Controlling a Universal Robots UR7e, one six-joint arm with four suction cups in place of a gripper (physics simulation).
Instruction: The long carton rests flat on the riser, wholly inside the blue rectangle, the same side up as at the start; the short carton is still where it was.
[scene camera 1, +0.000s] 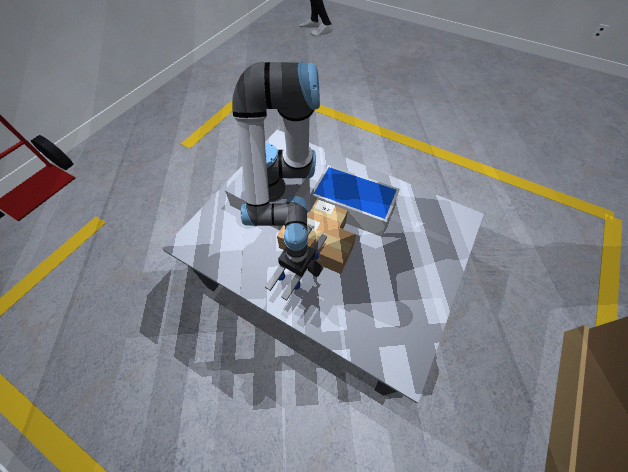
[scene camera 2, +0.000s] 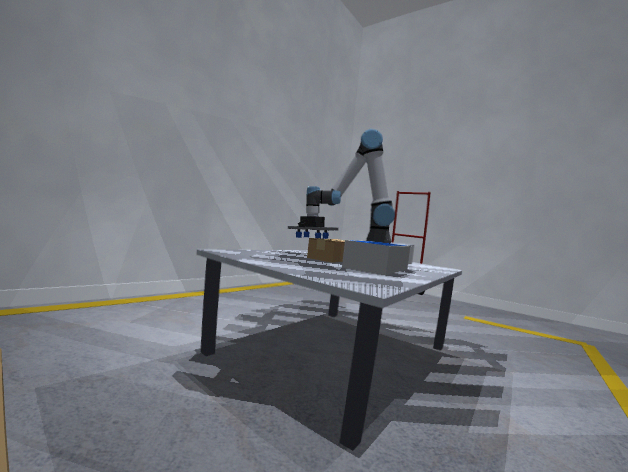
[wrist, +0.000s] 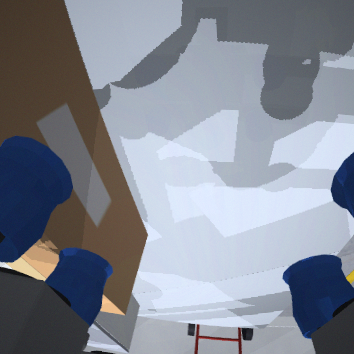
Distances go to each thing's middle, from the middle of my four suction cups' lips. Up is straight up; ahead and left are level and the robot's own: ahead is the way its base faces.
Labels:
I see my suction cup 16 cm to the right of the long carton (scene camera 1: 334, 253), 6 cm above it and 1 cm short of it. From my suction cup the other things lie so: grey riser (scene camera 2: 381, 258) 44 cm to the left, 7 cm ahead, 5 cm below.

